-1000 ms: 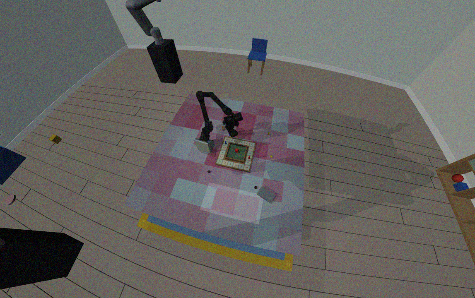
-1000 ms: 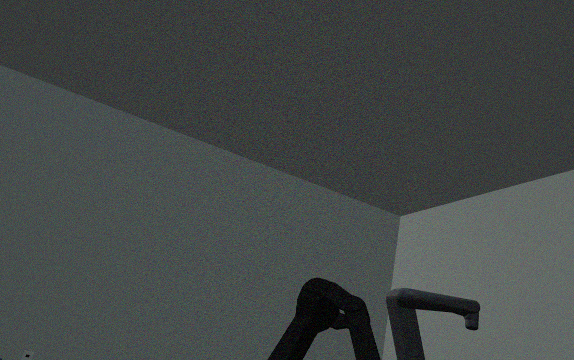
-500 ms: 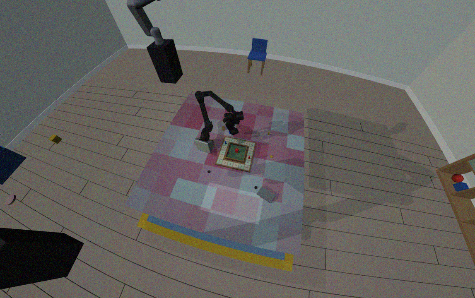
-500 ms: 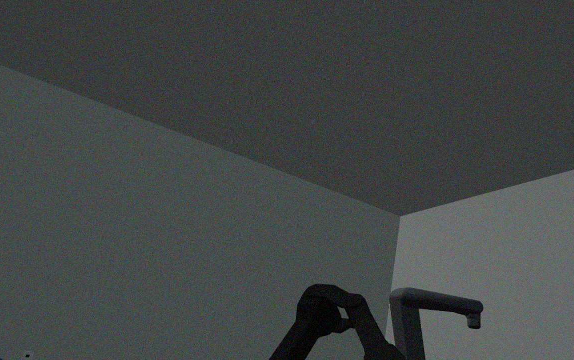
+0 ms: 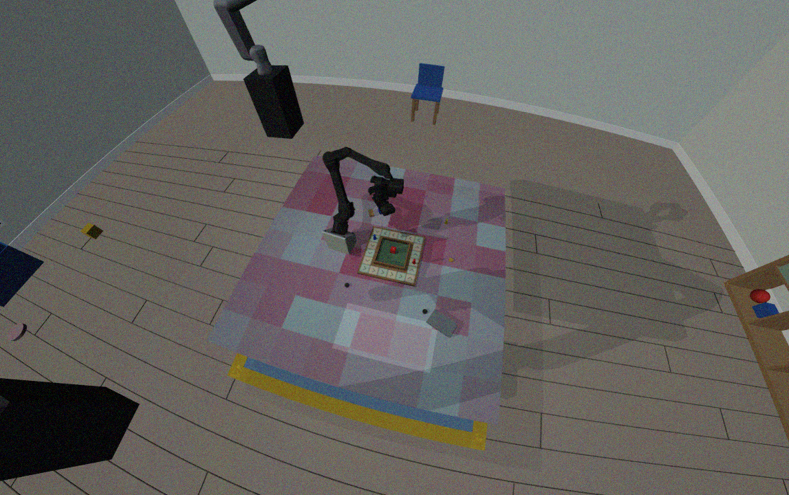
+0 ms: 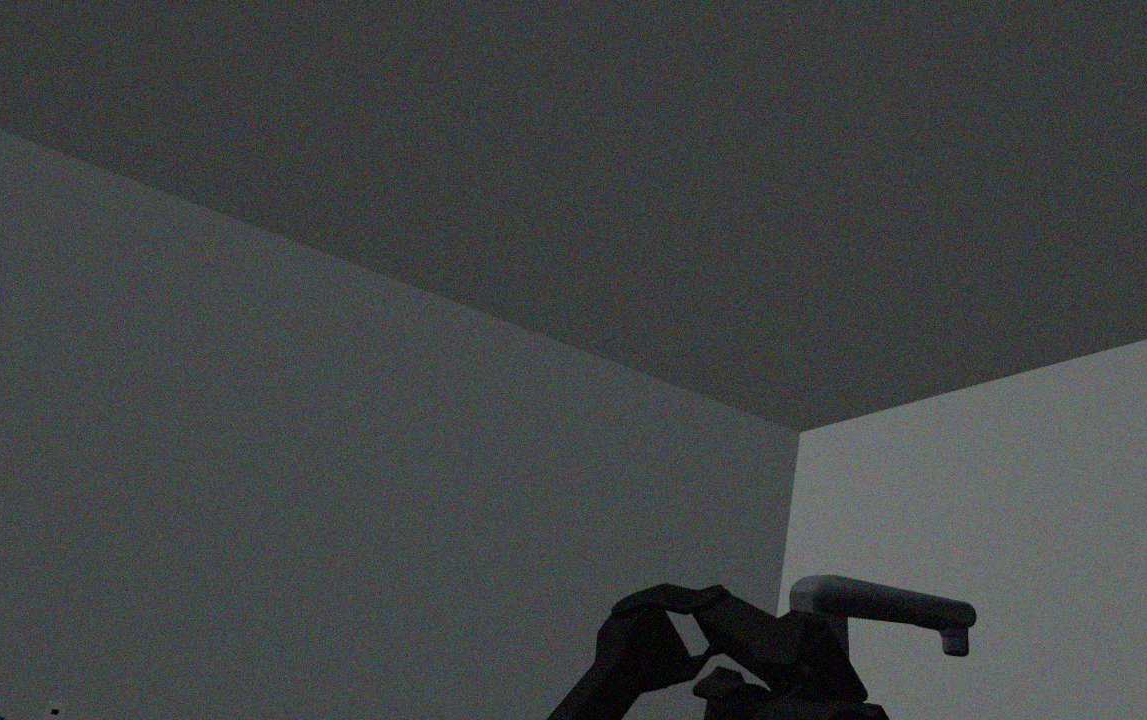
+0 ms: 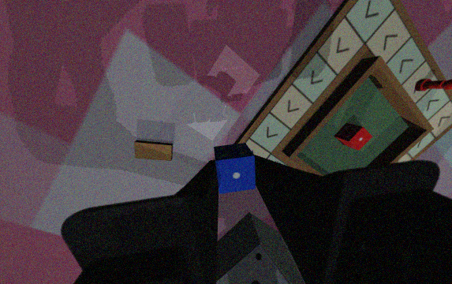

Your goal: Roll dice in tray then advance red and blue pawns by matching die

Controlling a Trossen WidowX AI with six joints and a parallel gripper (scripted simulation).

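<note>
The red pawn lies 21 cm ahead of my gripper tip, 21 cm to the right of it and 8 cm below it. Round my gripper tip: blue pawn (1 cm behind, 11 cm to the right, 8 cm below); then tan block (8 cm behind, 6 cm to the left, 11 cm below); then blue die (right at my gripper tip).
</note>
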